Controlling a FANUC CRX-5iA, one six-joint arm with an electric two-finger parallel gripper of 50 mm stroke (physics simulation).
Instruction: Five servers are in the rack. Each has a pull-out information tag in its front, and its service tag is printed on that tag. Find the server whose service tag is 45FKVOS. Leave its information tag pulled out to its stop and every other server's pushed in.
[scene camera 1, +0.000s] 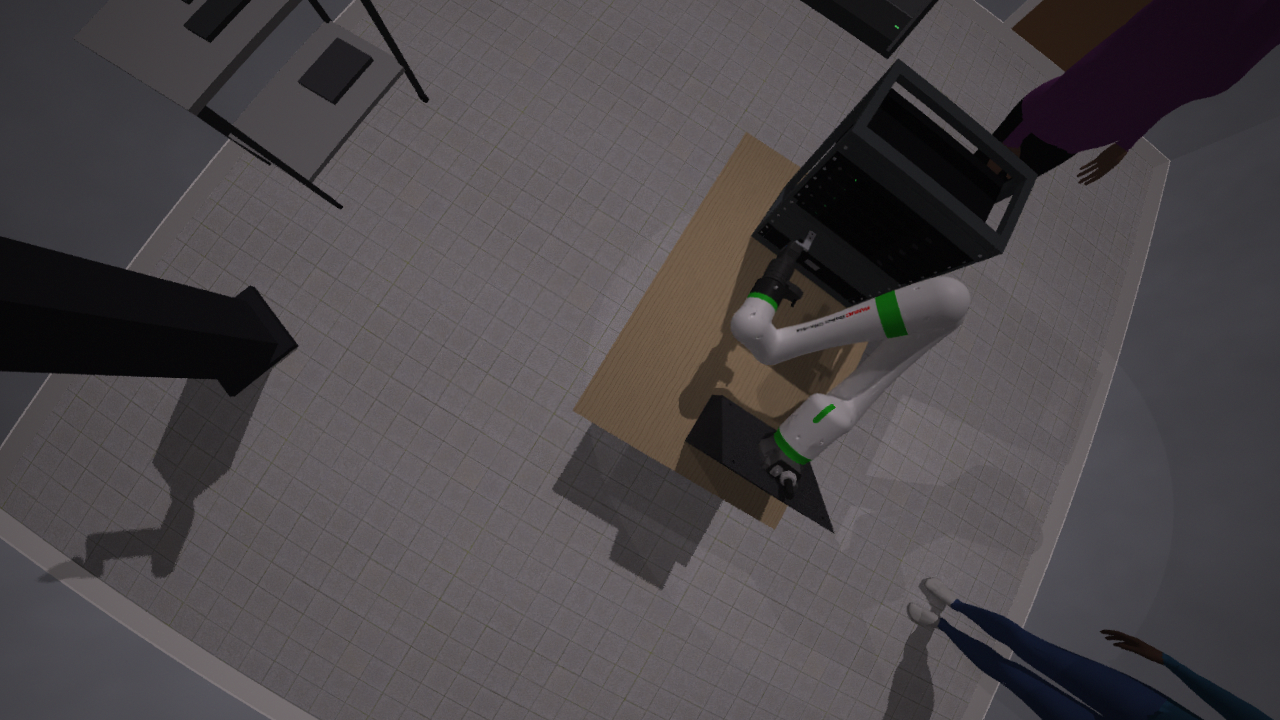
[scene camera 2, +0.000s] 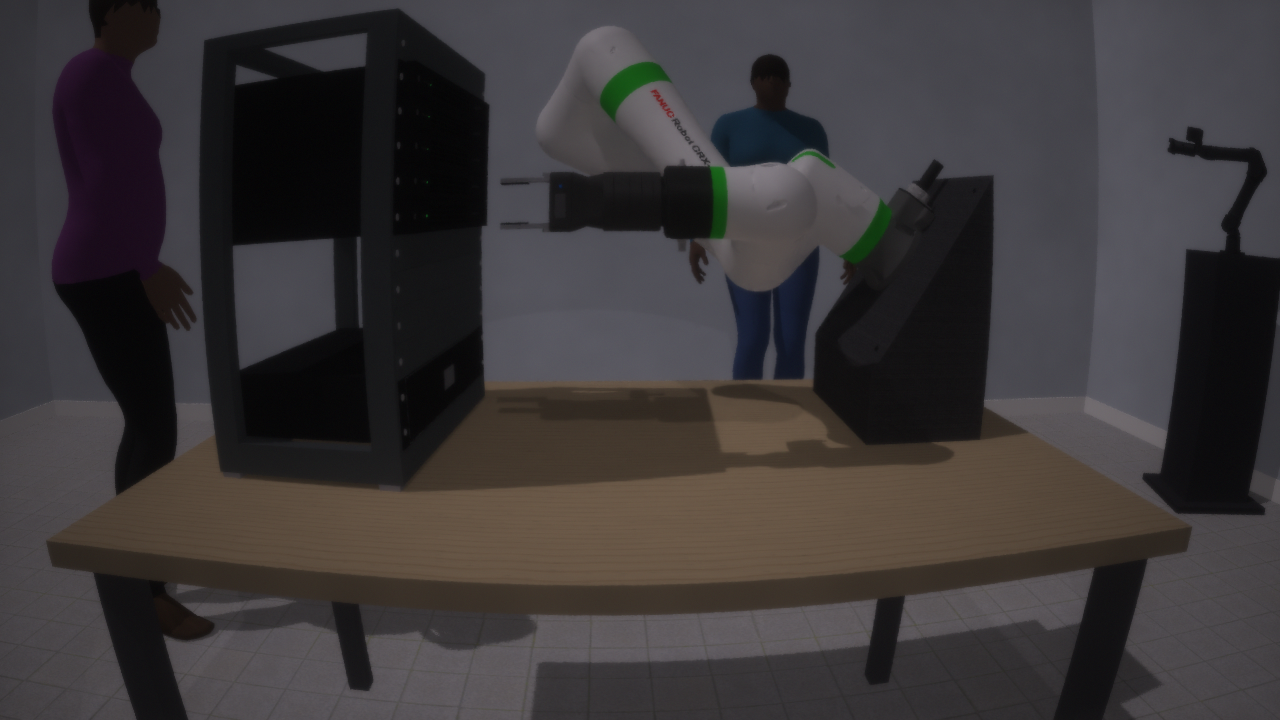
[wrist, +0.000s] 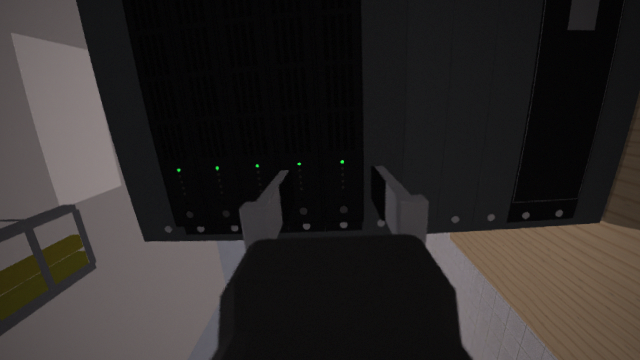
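Pixels of known places: gripper, between the fingertips: (scene camera 1: 807, 236) (scene camera 2: 501, 203) (wrist: 332, 184); arm's base, origin of its link: (scene camera 1: 776, 460) (scene camera 2: 896, 256).
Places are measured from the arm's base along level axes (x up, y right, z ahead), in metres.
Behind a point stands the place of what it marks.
The dark rack (scene camera 1: 921, 196) @(x 0.308, y -0.362, z 0.661 m) (scene camera 2: 383, 268) @(x 0.003, y -0.605, z 0.608 m) (wrist: 125, 100) @(x 0.297, y -0.429, z 0.642 m) stands on the table. Its five servers (scene camera 2: 443, 161) @(x 0.140, y -0.426, z 0.628 m) (wrist: 250, 100) @(x 0.151, y -0.437, z 0.625 m) are stacked in the upper part in scene camera 2. In the wrist view they appear as side-by-side dark columns, each with a green light. Their fronts are very dark; no information tag can be made out and no service tag can be read. My gripper (scene camera 1: 810, 238) @(x 0.075, y -0.465, z 0.516 m) (scene camera 2: 501, 203) @(x 0.075, y -0.465, z 0.516 m) (wrist: 332, 184) @(x 0.075, y -0.465, z 0.516 m) is open and empty, level with the lower servers and a little in front of the rack. Its fingers hide part of the server fronts in the wrist view.
Below the servers are blank panels (wrist: 435, 100) @(x -0.034, y -0.451, z 0.637 m) and a black unit (scene camera 2: 429, 395) @(x -0.184, y -0.467, z 0.633 m) (wrist: 555, 125) @(x -0.171, y -0.479, z 0.629 m) with a pale label. The wooden table (scene camera 1: 666, 313) @(x -0.276, y -0.580, z 0.113 m) (scene camera 2: 626, 537) @(x -0.276, y -0.637, z 0.296 m) also bears the black wedge-shaped arm base (scene camera 2: 930, 349) @(x -0.129, y -0.198, z -0.050 m). A person in purple (scene camera 1: 1145, 80) (scene camera 2: 111, 161) stands beside the rack.
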